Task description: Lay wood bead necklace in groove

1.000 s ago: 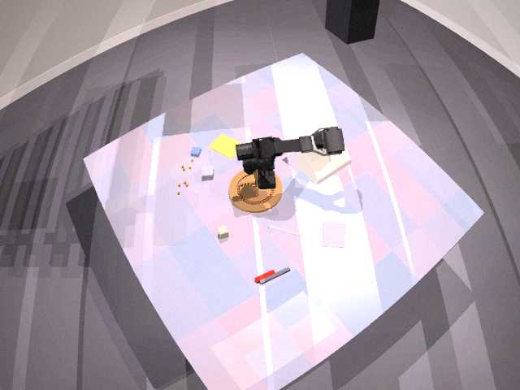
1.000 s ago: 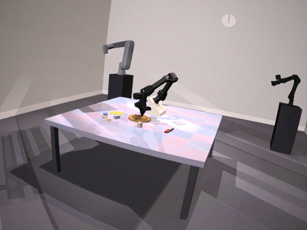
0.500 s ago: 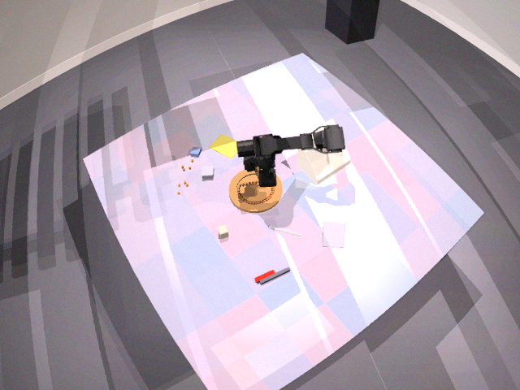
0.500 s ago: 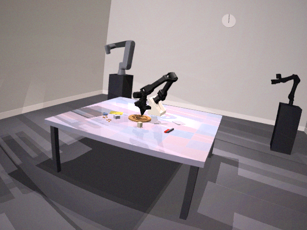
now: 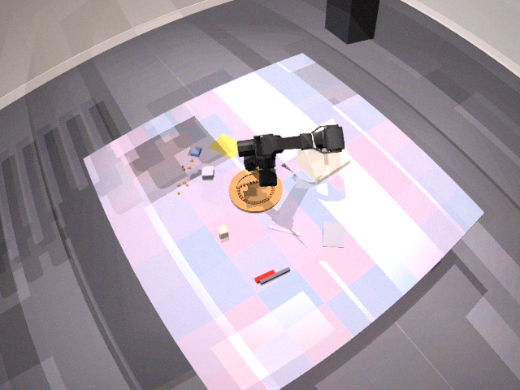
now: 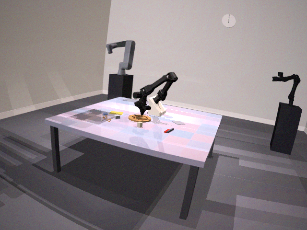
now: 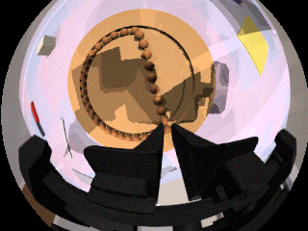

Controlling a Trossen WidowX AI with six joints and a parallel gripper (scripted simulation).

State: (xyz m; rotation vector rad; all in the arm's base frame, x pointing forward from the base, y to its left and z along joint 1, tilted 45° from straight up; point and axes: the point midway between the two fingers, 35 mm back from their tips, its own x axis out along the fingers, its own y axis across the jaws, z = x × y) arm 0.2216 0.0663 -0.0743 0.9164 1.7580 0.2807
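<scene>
My gripper tip is 60 mm short of the round bead board, 20 mm to the right of it and 10 mm above it. Round my gripper tip: white block 190 mm ahead, 140 mm to the right, 10 mm below; then thin rod 50 mm ahead, 220 mm to the left, 20 mm below; then yellow sheet 60 mm ahead, 240 mm to the right, 20 mm below.
</scene>
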